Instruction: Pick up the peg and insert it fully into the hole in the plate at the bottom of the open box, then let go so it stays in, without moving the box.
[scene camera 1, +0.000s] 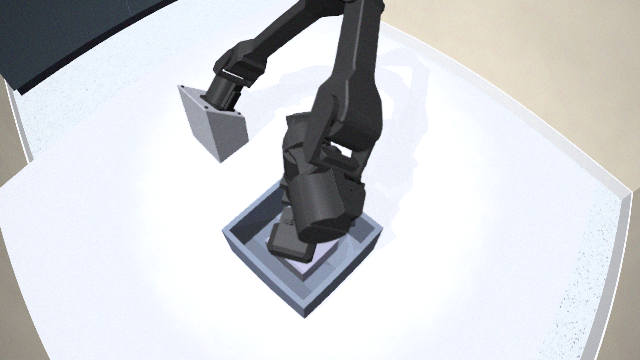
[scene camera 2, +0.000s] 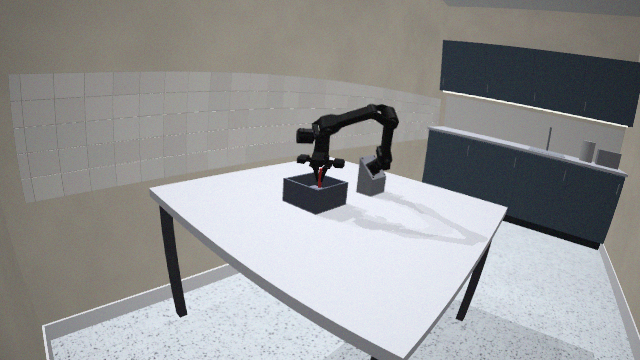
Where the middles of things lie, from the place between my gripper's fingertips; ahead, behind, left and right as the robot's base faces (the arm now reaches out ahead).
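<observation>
Blue-grey box (scene camera 1: 246, 234): my gripper 5 cm above it, 2 cm to the left of it. Pale square plate (scene camera 1: 323, 251): 6 cm below my hand, 2 cm to the right of it.
</observation>
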